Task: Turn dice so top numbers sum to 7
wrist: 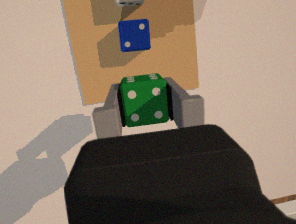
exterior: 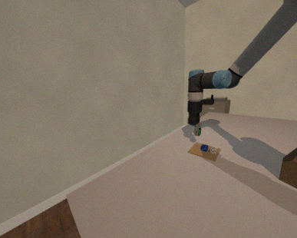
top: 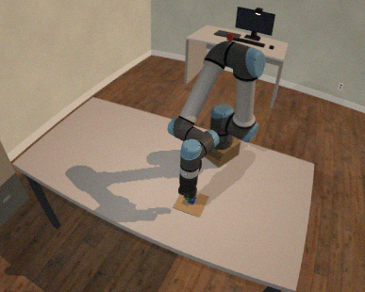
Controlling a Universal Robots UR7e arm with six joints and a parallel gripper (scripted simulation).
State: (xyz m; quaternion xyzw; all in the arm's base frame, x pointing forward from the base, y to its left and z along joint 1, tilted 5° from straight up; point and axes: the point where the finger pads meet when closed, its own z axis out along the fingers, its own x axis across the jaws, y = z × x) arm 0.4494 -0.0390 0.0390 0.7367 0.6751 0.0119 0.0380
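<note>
My hand is 90 mm above the blue die and 50 mm past it. Also, from my hand: white die 90 mm below, 90 mm behind, 10 mm to the left; then green die right at my hand; then tan mat 110 mm below, 50 mm behind.
</note>
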